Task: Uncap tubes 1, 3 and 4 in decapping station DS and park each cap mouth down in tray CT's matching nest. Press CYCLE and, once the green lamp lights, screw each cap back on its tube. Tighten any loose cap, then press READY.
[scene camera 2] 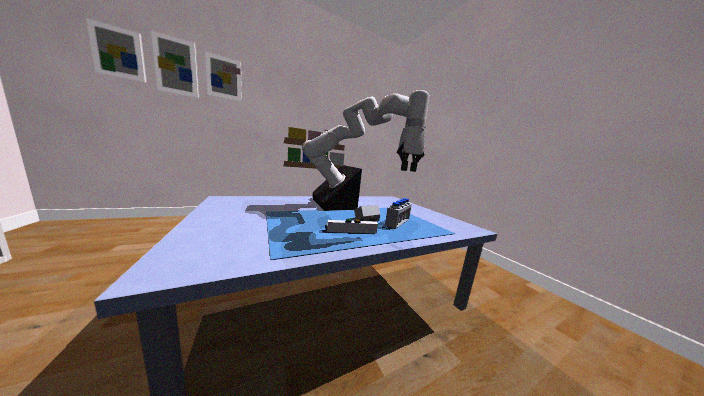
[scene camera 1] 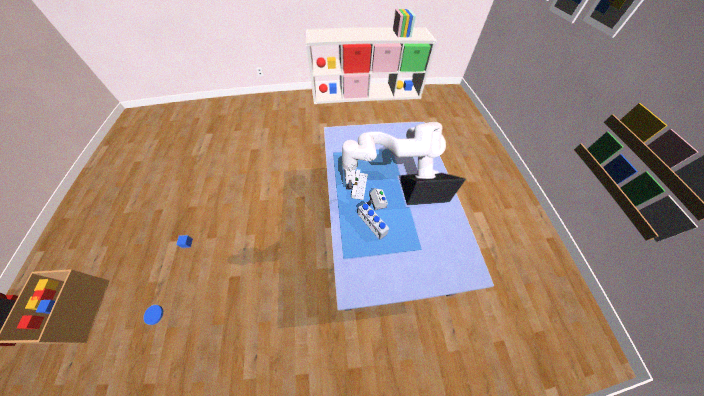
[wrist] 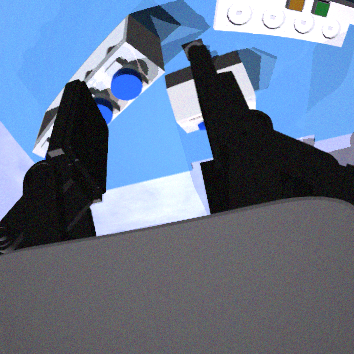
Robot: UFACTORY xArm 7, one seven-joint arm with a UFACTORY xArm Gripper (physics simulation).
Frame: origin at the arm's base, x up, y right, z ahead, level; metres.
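Seen in the pictures: gripper, fingertip midpoint: (scene camera 2: pixel 408 171) (scene camera 1: pixel 348 185) (wrist: pixel 143 88); arm's base, link origin: (scene camera 2: pixel 337 181) (scene camera 1: pixel 425 177).
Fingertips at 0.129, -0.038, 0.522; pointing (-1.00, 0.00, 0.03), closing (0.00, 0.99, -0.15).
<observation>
Pixels of each thing's middle, then the offset from my fingertips to it, as dx, dy, dz. Level surfaces: height alone.
- blue cap, body centre: (wrist: pixel 126 83) -0.172, -0.060, -0.092
- Tray CT, body centre: (wrist: pixel 295 16) (scene camera 2: pixel 351 223) (scene camera 1: pixel 360 183) -0.259, +0.174, -0.126
- control box, body centre: (wrist: pixel 212 98) (scene camera 2: pixel 367 212) (scene camera 1: pixel 378 198) -0.244, +0.020, -0.211
- blue mat, surface height: dx -0.286
- table, surface height: dx -0.288
My gripper (scene camera 1: pixel 351 185) (scene camera 2: pixel 408 169) (wrist: pixel 143 88) is partly open and empty. It hangs high above the mat. Decapping station DS (scene camera 1: pixel 372 225) (scene camera 2: pixel 398 216) (wrist: pixel 120 42) is a long grey-white block with several blue caps on its tubes in a row. In the wrist view one blue cap (wrist: pixel 126 84) shows between the fingers, far below them; another is partly behind the left finger. Tray CT (scene camera 1: pixel 358 192) (scene camera 2: pixel 345 228) (wrist: pixel 256 28) is a white slab; its nests that show in the wrist view hold no caps. Which nests match which tubes is not readable.
The control box (scene camera 1: pixel 378 201) (scene camera 2: pixel 367 213) (wrist: pixel 185 100) stands between the station and the arm base, with a green and a blue spot on top; whether a lamp is lit is unclear. The black base block (scene camera 1: pixel 432 191) (scene camera 2: pixel 345 194) stands behind the blue mat (scene camera 1: pixel 370 247) on the table (scene camera 1: pixel 415 275).
</observation>
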